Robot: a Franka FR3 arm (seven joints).
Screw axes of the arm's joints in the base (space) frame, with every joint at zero. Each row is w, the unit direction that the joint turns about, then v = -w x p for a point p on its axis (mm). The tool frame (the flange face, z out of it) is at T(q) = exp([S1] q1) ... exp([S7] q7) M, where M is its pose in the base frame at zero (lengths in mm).
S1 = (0, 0, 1, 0, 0, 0)
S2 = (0, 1, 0, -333, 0, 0)
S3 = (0, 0, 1, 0, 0, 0)
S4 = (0, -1, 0, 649, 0, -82.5)
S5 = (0, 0, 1, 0, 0, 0)
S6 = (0, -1, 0, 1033, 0, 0)
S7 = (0, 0, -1, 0, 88, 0)
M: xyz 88 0 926 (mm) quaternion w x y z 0 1 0 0
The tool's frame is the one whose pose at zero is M.
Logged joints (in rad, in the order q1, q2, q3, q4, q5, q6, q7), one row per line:
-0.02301 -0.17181 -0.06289 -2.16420 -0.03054 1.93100 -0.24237
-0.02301 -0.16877 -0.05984 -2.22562 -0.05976 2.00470 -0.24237
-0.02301 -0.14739 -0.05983 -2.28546 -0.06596 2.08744 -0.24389
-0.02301 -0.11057 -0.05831 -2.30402 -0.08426 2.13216 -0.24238
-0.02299 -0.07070 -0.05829 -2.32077 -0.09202 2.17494 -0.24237
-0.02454 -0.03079 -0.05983 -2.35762 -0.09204 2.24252 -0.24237
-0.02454 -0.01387 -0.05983 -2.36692 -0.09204 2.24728 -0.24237
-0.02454 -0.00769 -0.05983 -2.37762 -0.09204 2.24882 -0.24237
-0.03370 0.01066 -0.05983 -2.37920 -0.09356 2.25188 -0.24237
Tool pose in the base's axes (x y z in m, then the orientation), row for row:
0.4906 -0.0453 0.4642 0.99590 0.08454 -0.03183 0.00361
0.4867 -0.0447 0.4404 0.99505 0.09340 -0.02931 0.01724
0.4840 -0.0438 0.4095 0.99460 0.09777 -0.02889 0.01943
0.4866 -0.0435 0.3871 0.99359 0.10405 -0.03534 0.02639
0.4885 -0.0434 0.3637 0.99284 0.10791 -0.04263 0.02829
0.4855 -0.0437 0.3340 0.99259 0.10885 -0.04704 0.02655
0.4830 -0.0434 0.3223 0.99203 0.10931 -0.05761 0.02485
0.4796 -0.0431 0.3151 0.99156 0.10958 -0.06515 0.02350
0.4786 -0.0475 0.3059 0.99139 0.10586 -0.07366 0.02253
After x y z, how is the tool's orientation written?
As a quaternion, x y z w.
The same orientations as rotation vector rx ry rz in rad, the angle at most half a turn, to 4 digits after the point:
3.1216 0.2650 -0.0998
3.0922 0.2902 -0.0911
3.0866 0.3034 -0.0897
3.0701 0.3215 -0.1092
3.0642 0.3330 -0.1316
3.0667 0.3363 -0.1453
3.0682 0.3381 -0.1782
3.0693 0.3392 -0.2017
3.0707 0.3279 -0.2281

